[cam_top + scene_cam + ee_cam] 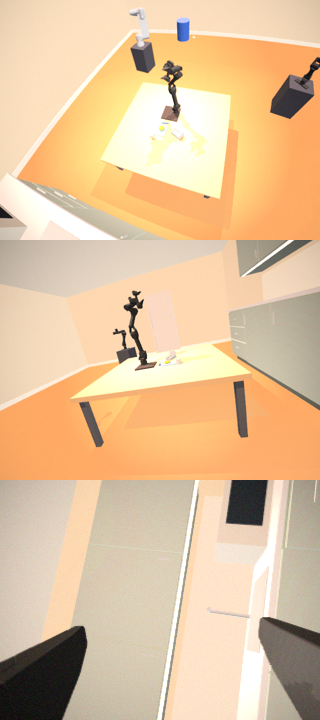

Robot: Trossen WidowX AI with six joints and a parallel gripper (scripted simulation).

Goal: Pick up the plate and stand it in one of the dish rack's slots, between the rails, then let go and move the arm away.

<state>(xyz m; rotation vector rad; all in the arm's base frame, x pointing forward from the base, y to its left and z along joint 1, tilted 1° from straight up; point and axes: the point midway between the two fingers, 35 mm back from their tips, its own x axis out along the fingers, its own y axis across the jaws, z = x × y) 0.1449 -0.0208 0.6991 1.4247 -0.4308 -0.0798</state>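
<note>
Right now my gripper tip is 120 mm short of the yellow plate, 20 mm to the left of it and 700 mm above it. From my gripper tip the other things lie so: dish rack (100 mm ahead, 180 mm to the left, 690 mm below); then light blue mat (140 mm ahead, 20 mm to the right, 720 mm below); then white cup (250 mm ahead, 70 mm to the right, 690 mm below).
</note>
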